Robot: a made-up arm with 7 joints.
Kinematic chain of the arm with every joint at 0, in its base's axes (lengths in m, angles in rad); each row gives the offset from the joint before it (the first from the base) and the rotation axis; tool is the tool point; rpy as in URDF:
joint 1: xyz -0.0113 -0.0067 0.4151 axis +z
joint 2: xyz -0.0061 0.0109 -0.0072 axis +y
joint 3: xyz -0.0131 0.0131 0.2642 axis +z
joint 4: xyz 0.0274 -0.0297 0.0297 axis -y
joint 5: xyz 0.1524 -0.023 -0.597 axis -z
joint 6: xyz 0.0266 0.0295 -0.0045 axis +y
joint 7: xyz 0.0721 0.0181 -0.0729 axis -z
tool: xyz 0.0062 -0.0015 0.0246 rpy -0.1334 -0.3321 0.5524
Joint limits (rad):
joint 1: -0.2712..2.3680
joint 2: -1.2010..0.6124
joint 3: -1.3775..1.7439
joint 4: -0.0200..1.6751
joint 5: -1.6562..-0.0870
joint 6: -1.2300..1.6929
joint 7: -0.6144..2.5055
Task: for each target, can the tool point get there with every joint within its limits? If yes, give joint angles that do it. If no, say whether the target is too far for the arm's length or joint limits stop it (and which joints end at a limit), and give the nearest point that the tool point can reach.
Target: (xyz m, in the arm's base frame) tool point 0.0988 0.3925 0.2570
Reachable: yes | joints 0.2377 -0.5640 1.1485 0.1727 -0.5309 -0.8168 0.8998
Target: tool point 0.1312 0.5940 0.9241
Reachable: yes | joints 1.4561 -0.2205 -0.1322 1.4413 -0.2937 1.0067 -0.1416
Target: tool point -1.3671 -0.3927 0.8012
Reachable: no: too far | nearest point -0.8655 -0.2499 0.6547 | short by 0.542 m
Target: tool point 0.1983 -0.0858 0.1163
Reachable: yes | joints -0.0372 0.1530 -0.5375 0.1325 -0.9286 -0.9089 2.1165
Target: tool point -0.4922 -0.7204 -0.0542
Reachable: no: joint limits stop it (at a limit: joint 1, joint 2, joint 3, joint 7) | nearest point -0.3970 -0.5748 0.2605 | short by 0.360 m
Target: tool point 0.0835 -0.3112 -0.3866
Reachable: no: joint limits stop it (at a limit: joint 1, joint 2, joint 5) | nearest point 0.1078 -0.2232 -0.0515 | short by 0.347 m
